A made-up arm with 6 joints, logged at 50 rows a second.
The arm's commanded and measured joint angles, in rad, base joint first. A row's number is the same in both.
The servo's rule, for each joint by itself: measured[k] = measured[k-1] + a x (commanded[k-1-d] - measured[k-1]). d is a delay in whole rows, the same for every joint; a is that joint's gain. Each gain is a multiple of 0.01, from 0.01 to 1. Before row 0 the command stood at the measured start. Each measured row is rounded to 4 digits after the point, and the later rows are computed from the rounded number. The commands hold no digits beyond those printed.
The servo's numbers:
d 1
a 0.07 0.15 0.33 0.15 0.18 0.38
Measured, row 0: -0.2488, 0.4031, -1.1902, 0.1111, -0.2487, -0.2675
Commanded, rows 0 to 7: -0.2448, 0.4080, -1.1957, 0.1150, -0.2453, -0.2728; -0.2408, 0.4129, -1.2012, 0.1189, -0.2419, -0.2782; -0.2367, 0.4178, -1.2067, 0.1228, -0.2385, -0.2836; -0.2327, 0.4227, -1.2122, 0.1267, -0.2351, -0.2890; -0.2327, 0.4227, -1.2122, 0.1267, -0.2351, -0.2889; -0.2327, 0.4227, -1.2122, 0.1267, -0.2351, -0.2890; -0.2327, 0.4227, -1.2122, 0.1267, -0.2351, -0.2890; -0.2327, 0.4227, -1.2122, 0.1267, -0.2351, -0.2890
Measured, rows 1 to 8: -0.2488, 0.4031, -1.1902, 0.1111, -0.2487, -0.2675; -0.2485, 0.4038, -1.1920, 0.1117, -0.2481, -0.2695; -0.2480, 0.4052, -1.1950, 0.1128, -0.2470, -0.2728; -0.2472, 0.4071, -1.1989, 0.1143, -0.2455, -0.2769; -0.2462, 0.4094, -1.2033, 0.1162, -0.2436, -0.2815; -0.2453, 0.4114, -1.2062, 0.1178, -0.2421, -0.2843; -0.2444, 0.4131, -1.2082, 0.1191, -0.2408, -0.2861; -0.2436, 0.4145, -1.2095, 0.1202, -0.2398, -0.2872
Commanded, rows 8 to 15: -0.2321, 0.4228, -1.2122, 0.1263, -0.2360, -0.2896; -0.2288, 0.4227, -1.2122, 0.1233, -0.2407, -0.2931; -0.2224, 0.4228, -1.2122, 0.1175, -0.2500, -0.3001; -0.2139, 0.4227, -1.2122, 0.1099, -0.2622, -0.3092; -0.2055, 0.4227, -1.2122, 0.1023, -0.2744, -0.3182; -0.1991, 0.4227, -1.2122, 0.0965, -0.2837, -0.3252; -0.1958, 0.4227, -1.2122, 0.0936, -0.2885, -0.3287; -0.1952, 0.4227, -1.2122, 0.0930, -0.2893, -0.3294
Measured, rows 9 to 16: -0.2428, 0.4157, -1.2104, 0.1212, -0.2390, -0.2879; -0.2421, 0.4168, -1.2110, 0.1220, -0.2385, -0.2885; -0.2412, 0.4177, -1.2114, 0.1222, -0.2389, -0.2902; -0.2399, 0.4185, -1.2117, 0.1215, -0.2409, -0.2940; -0.2381, 0.4191, -1.2119, 0.1198, -0.2447, -0.2998; -0.2358, 0.4196, -1.2120, 0.1172, -0.2500, -0.3068; -0.2332, 0.4201, -1.2121, 0.1141, -0.2561, -0.3138; -0.2306, 0.4205, -1.2121, 0.1110, -0.2619, -0.3195
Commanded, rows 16 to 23: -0.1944, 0.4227, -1.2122, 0.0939, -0.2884, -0.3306; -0.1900, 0.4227, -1.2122, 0.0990, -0.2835, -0.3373; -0.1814, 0.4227, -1.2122, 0.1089, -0.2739, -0.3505; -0.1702, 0.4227, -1.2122, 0.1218, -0.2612, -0.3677; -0.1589, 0.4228, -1.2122, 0.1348, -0.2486, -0.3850; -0.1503, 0.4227, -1.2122, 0.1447, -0.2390, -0.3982; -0.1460, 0.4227, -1.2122, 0.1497, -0.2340, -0.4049; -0.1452, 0.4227, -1.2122, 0.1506, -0.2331, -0.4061
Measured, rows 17 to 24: -0.2281, 0.4208, -1.2121, 0.1083, -0.2668, -0.3233; -0.2257, 0.4211, -1.2121, 0.1061, -0.2707, -0.3261; -0.2232, 0.4213, -1.2121, 0.1050, -0.2730, -0.3304; -0.2203, 0.4215, -1.2121, 0.1056, -0.2732, -0.3380; -0.2168, 0.4217, -1.2121, 0.1080, -0.2710, -0.3493; -0.2127, 0.4219, -1.2121, 0.1120, -0.2670, -0.3629; -0.2083, 0.4220, -1.2121, 0.1169, -0.2620, -0.3763; -0.2039, 0.4221, -1.2121, 0.1218, -0.2570, -0.3872
